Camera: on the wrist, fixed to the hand. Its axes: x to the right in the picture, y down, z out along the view.
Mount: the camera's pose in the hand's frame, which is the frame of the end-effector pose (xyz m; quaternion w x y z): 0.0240 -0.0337 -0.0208 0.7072 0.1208 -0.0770 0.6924
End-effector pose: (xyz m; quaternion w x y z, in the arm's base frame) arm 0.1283 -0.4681 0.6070 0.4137 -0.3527 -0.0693 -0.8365
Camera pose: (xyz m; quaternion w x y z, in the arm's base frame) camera 0.0824 -0.4702 0.6130 0.9090 -0.3118 0.0623 -0.2696
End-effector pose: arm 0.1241 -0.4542 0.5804 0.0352 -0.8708 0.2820 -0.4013
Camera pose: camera 0.1372 -0.4350 0.6204 0.4296 -0.4472 0.7511 -0.2264
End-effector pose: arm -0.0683 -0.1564 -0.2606 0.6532 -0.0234 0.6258 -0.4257
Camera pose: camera -0.1070 -0.1815 -0.2652 0.8077 0.4629 0.3570 0.0774
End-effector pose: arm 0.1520 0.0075 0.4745 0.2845 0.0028 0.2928 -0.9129
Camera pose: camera 0.1110 0.0287 0.4711 0.8554 0.1688 0.0729 -0.4842
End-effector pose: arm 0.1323 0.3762 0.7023 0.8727 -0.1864 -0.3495 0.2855
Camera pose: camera 0.1738 0.3628 0.7178 0.4151 -0.2464 -0.1508 0.8627
